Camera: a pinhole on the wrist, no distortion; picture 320 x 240 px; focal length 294.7 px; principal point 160.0 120.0 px. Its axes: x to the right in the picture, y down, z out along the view. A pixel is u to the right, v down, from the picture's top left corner.
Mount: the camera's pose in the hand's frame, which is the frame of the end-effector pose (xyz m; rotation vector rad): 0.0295 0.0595 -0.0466 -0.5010 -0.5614 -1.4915
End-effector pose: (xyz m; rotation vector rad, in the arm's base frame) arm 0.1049 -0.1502 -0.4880 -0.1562 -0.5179 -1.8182
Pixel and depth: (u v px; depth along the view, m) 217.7 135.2 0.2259
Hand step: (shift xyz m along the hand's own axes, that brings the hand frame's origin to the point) 0.0321 0.1673 0.1571
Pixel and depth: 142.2 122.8 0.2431
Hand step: 0.0221 0.2237 0.1331
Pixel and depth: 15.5 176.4 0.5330
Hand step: 0.1103 0.6001 0.2064
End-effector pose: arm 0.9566 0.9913 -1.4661 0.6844 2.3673 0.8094
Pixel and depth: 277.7 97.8 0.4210
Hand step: -0.0191 0.1925 0.3852
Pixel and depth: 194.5 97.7 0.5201
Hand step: -0.0307 0.3380 0.3945
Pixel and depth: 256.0 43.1 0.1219
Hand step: -0.0072 0.1044 0.0721
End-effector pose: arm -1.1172 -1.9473 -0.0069 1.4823 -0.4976 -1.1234
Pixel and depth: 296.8 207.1 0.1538
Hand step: 0.0687 0.1017 0.1192
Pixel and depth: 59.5 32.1 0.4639
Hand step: -0.1272 0.4706 0.2100
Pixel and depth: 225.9 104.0 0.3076
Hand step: 0.0005 0.1989 0.2351
